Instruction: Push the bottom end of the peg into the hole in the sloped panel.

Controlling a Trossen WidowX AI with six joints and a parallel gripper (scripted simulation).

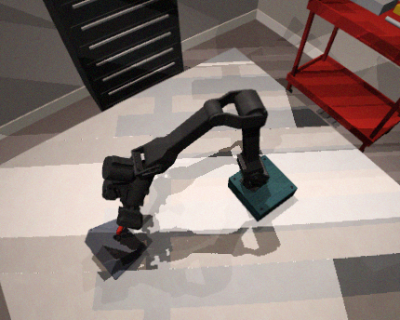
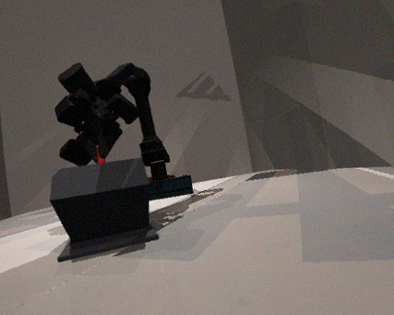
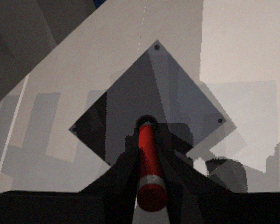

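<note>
The grey sloped panel is 70 mm below my gripper tip and 60 mm ahead of it. Round my gripper tip: red peg (10 mm behind, 10 mm above).
</note>
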